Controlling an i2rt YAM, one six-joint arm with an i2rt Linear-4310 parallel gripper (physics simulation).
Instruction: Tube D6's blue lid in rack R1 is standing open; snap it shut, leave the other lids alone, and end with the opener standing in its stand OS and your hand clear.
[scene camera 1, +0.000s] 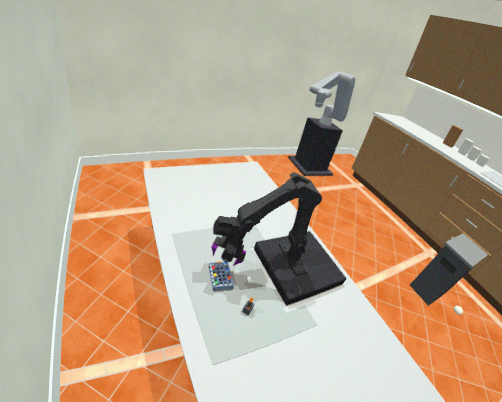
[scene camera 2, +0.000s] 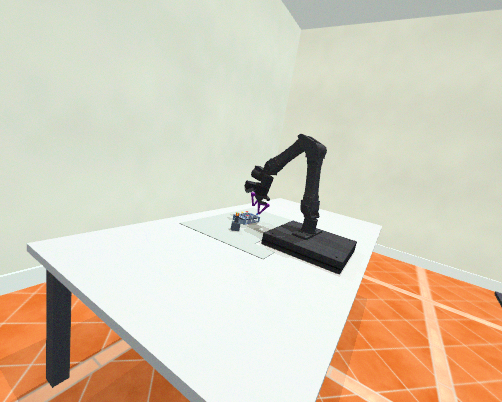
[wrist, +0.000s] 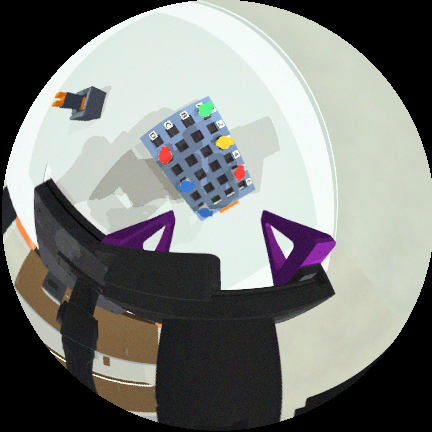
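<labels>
There's a grey mat here, and on it I see the same spot at (scene camera 2: 218, 227) and at (wrist: 113, 63).
</labels>
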